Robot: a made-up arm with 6 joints.
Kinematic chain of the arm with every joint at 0, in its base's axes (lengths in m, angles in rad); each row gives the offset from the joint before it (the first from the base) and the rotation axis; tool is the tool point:
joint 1: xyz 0 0 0.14 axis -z
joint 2: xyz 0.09 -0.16 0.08 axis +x
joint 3: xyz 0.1 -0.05 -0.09 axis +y
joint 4: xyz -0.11 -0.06 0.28 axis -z
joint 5: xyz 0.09 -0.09 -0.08 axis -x
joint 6: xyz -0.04 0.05 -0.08 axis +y
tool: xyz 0.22 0 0.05
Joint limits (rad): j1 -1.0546..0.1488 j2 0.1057..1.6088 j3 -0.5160..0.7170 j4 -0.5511..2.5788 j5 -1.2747..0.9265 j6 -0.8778..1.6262
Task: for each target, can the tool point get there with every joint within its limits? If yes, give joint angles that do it. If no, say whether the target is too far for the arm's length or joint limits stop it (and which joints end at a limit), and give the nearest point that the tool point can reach.
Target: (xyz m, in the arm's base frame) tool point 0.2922 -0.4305 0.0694
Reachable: yes | joints -0.2477 0.5088 -0.4200 0.7139 0.6501 0.1826
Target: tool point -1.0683 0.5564 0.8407
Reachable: no: too far | nearest point -0.1791 0.0933 0.2676 | short by 1.155 m
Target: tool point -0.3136 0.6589 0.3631
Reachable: no: joint limits stop it (at a limit: joint 1, joint 2, joint 3, joint 5) | nearest point -0.1403 0.1721 0.2137 | short by 0.538 m
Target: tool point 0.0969 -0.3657 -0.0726
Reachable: yes | joints -0.2610 1.1631 -0.0333 1.7086 0.7211 -0.2266
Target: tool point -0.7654 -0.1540 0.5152
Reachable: no: joint limits stop it (at a limit: joint 1, joint 2, joint 4) | nearest point -0.2678 -0.2309 0.2987 | short by 0.548 m
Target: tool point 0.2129 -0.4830 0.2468
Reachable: yes | joints -0.0224 0.3099 0.0892 1.0551 0.7597 -0.4983
